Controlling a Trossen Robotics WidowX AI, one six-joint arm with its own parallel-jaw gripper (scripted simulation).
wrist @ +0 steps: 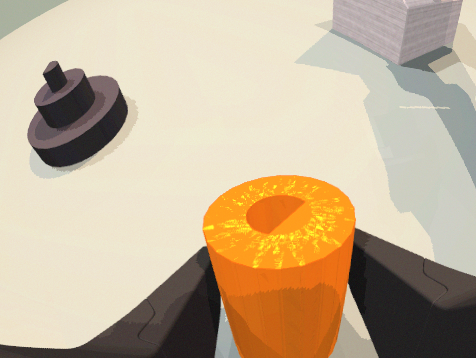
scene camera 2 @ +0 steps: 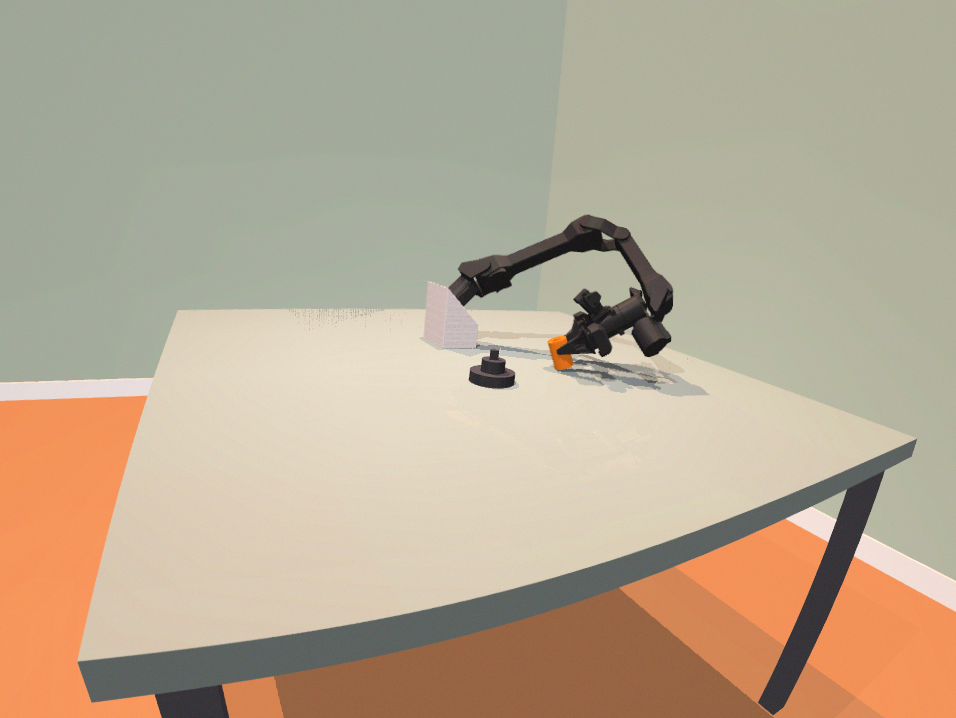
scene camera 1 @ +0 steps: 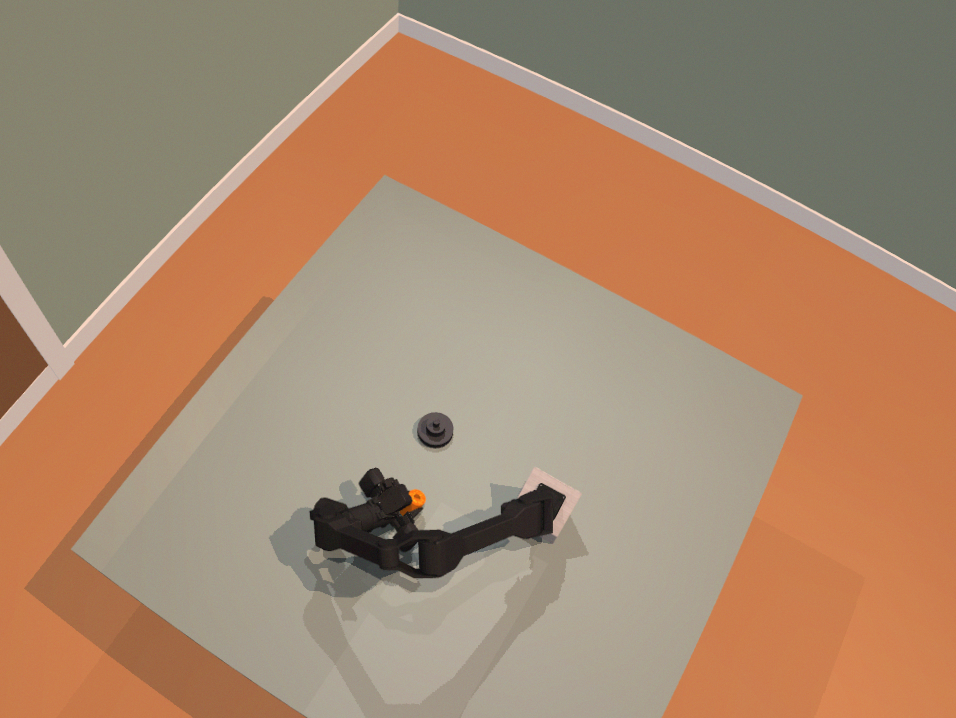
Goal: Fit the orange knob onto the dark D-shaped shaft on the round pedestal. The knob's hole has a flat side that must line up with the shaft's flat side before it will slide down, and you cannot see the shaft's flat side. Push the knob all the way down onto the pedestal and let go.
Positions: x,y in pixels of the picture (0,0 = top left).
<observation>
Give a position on a dark round pedestal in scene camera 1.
435,430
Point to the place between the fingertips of my gripper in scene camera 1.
416,500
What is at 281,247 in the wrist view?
An orange knob.
</observation>
